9 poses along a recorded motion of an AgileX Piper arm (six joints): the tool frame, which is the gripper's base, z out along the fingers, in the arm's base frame.
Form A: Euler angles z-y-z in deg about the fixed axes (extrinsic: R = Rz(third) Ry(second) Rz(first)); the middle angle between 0 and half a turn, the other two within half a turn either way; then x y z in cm.
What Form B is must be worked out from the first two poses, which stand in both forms.
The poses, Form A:
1: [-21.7 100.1 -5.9 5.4 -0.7 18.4]
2: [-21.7 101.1 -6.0 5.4 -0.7 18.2]
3: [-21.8 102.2 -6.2 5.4 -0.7 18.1]
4: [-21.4 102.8 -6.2 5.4 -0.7 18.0]
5: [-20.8 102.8 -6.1 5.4 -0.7 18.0]
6: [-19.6 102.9 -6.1 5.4 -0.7 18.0]
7: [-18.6 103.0 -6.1 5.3 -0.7 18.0]
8: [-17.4 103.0 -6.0 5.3 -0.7 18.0]
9: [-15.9 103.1 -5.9 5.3 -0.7 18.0]
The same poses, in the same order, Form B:
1: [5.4 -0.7 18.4 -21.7 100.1 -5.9]
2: [5.4 -0.7 18.2 -21.7 101.1 -6.0]
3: [5.4 -0.7 18.1 -21.8 102.2 -6.2]
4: [5.4 -0.7 18.0 -21.4 102.8 -6.2]
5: [5.4 -0.7 18.0 -20.8 102.8 -6.1]
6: [5.4 -0.7 18.0 -19.6 102.9 -6.1]
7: [5.3 -0.7 18.0 -18.6 103.0 -6.1]
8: [5.3 -0.7 18.0 -17.4 103.0 -6.0]
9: [5.3 -0.7 18.0 -15.9 103.1 -5.9]
